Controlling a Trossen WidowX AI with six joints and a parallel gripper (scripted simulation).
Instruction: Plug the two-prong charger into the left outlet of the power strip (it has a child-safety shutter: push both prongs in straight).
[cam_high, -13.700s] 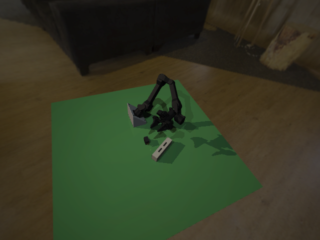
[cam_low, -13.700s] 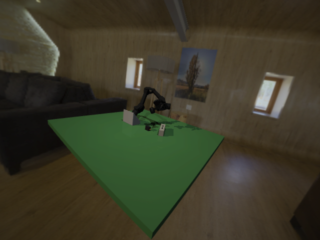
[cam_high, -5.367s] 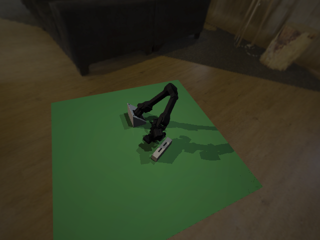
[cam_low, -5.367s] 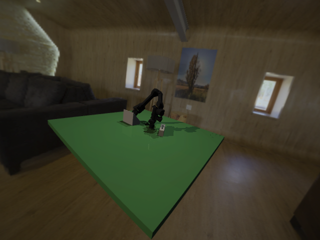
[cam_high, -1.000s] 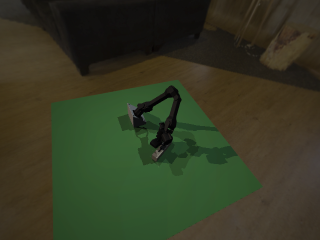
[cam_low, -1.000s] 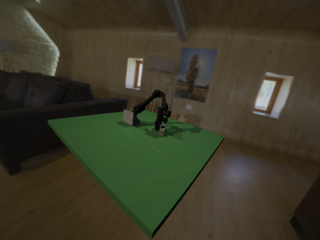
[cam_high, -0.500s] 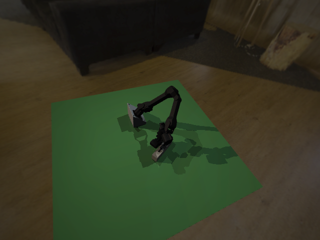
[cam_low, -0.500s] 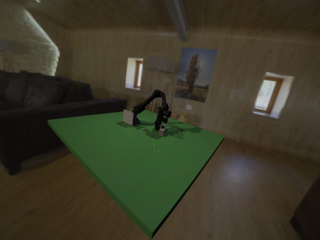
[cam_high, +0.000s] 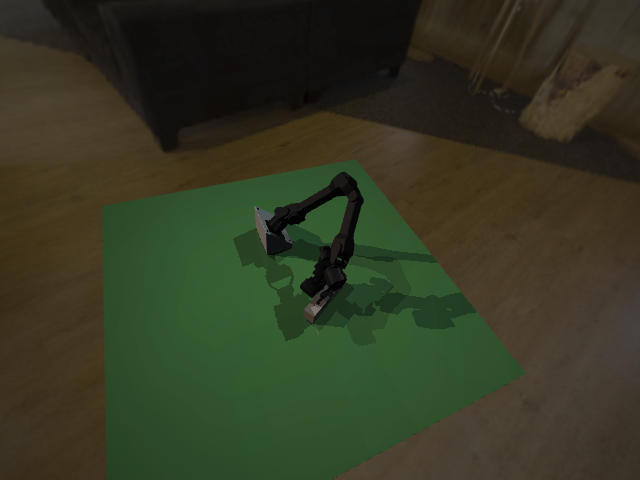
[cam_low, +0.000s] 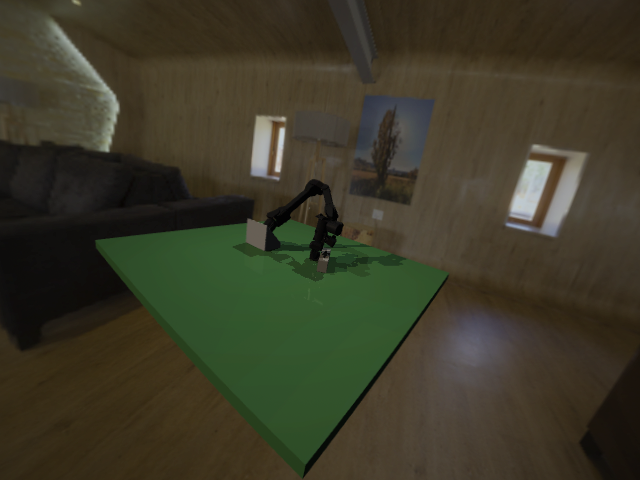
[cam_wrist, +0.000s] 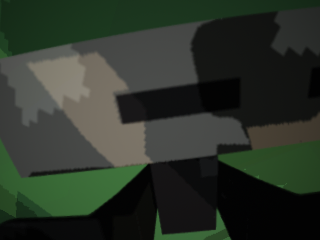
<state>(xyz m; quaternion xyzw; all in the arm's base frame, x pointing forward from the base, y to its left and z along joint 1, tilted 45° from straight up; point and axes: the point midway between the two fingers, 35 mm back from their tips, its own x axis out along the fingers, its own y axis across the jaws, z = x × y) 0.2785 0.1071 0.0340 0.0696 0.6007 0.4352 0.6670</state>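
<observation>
Now: the two-prong charger 10 mm to the left of my gripper tip, 10 mm ahead of it and 10 mm above it.
</observation>
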